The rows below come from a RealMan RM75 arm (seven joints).
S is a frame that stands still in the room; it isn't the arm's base.
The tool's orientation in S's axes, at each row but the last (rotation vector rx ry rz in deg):
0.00 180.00 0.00
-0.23 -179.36 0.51
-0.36 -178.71 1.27
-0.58 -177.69 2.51
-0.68 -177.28 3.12
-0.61 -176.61 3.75
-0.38 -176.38 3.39
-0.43 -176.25 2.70
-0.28 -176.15 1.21
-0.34 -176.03 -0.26
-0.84 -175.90 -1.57
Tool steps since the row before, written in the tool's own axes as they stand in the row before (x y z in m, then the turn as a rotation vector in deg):
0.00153 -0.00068 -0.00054 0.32 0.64 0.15
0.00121 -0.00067 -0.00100 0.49 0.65 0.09
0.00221 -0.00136 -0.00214 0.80 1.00 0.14
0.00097 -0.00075 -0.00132 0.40 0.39 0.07
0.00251 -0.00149 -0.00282 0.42 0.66 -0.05
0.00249 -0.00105 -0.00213 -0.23 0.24 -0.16
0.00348 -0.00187 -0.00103 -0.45 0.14 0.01
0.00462 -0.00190 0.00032 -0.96 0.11 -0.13
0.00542 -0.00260 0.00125 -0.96 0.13 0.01
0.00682 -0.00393 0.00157 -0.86 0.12 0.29
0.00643 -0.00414 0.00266 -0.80 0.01 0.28
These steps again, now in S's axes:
-0.00153 -0.00068 0.00054 -0.32 0.64 -0.15
-0.00120 -0.00066 0.00102 -0.49 0.65 -0.09
-0.00217 -0.00132 0.00221 -0.80 1.00 -0.14
-0.00092 -0.00071 0.00138 -0.40 0.39 -0.07
-0.00238 -0.00137 0.00299 -0.41 0.66 0.05
-0.00237 -0.00094 0.00231 0.24 0.24 0.14
-0.00341 -0.00181 0.00132 0.45 0.14 -0.04
-0.00464 -0.00188 0.00004 0.97 0.11 0.06
-0.00550 -0.00260 -0.00085 0.96 0.13 -0.08
-0.00693 -0.00390 -0.00111 0.84 0.12 -0.35
-0.00664 -0.00403 -0.00227 0.78 0.01 -0.34

